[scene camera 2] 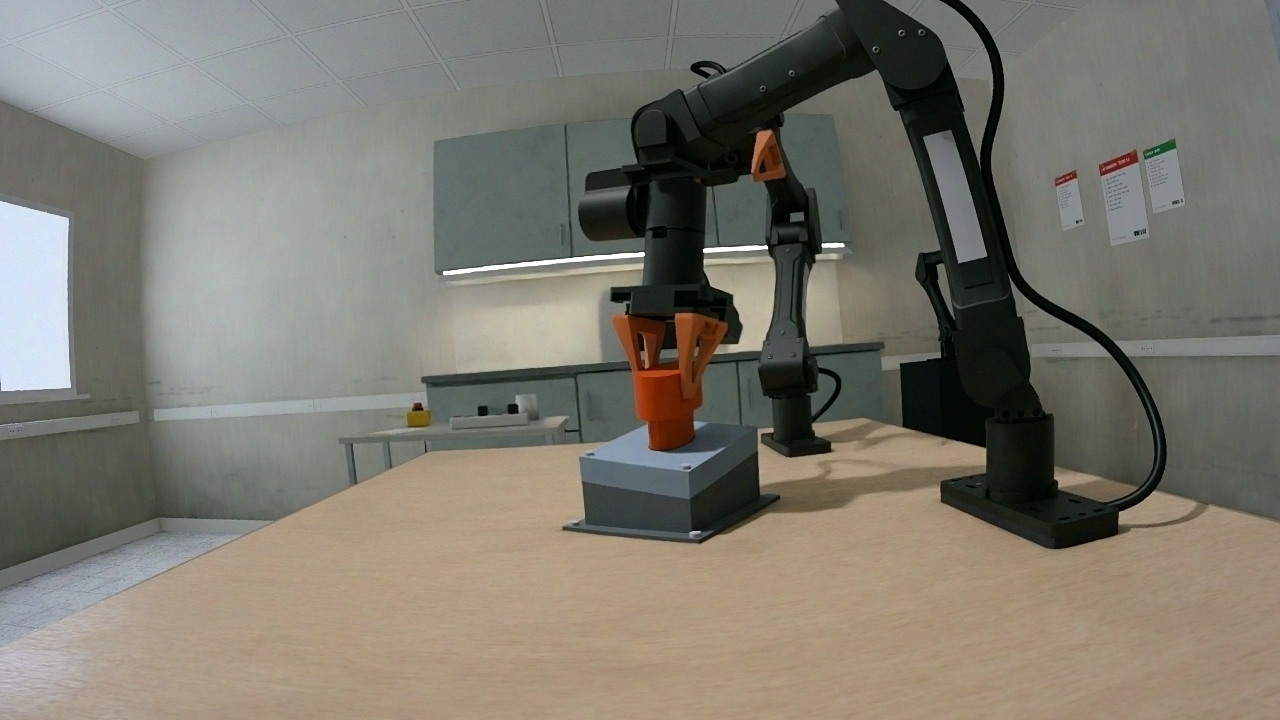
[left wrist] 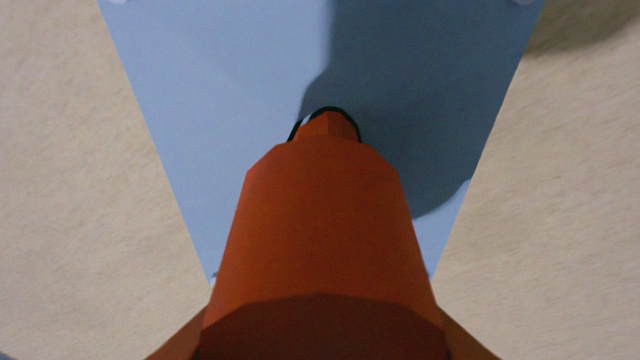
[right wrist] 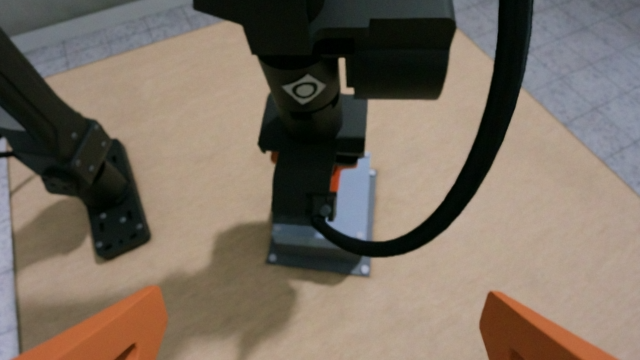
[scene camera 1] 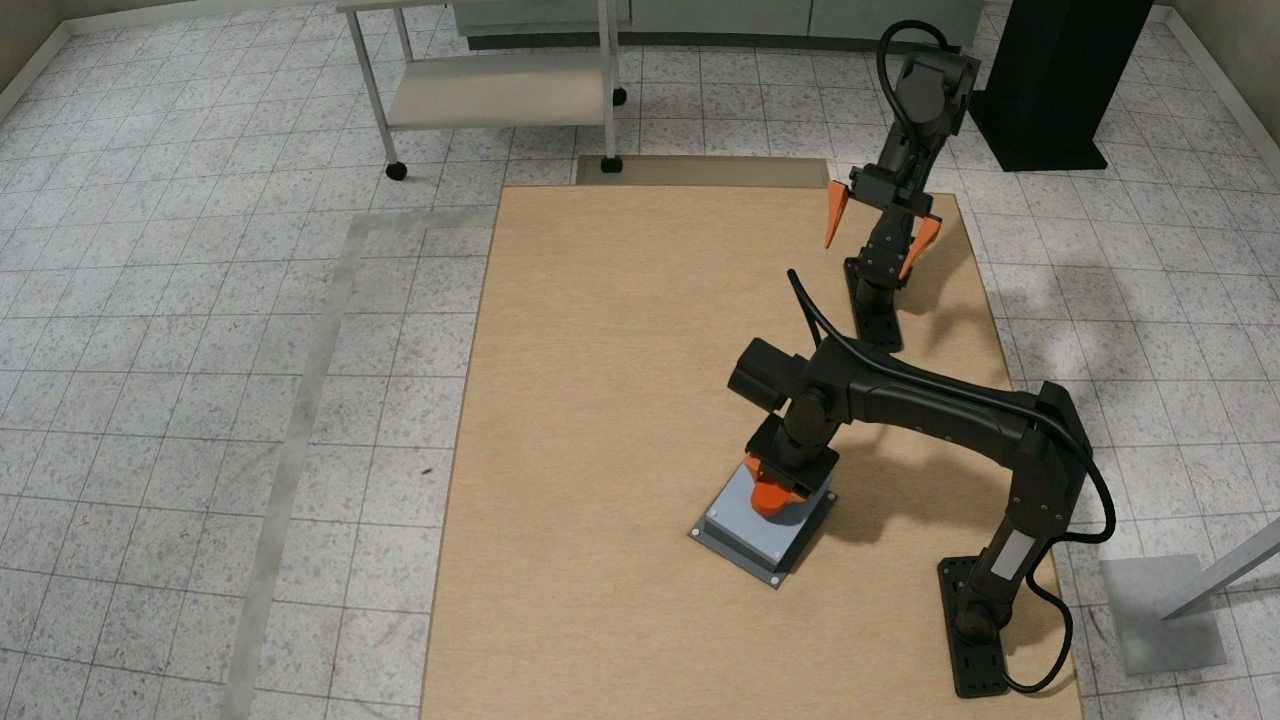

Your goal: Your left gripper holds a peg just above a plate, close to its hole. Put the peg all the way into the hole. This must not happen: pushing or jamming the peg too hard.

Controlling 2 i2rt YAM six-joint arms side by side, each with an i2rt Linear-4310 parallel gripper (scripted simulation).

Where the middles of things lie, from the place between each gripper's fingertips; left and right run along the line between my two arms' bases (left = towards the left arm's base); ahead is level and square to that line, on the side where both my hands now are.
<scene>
I see my left gripper 2 cm to the left of the blue-grey plate [scene camera 2: 628, 462] and 7 cm above it. From my left hand the other things lie so: orange peg [scene camera 2: 658, 394] 1 cm to the right, 2 cm below.
Now: the orange peg 110 mm ahead of my right hand [scene camera 1: 862, 263], 160 mm to the left of it and 260 mm below it. The rest, counted from my right hand: blue-grey plate (110 mm ahead, 150 mm to the left, 310 mm below).
</scene>
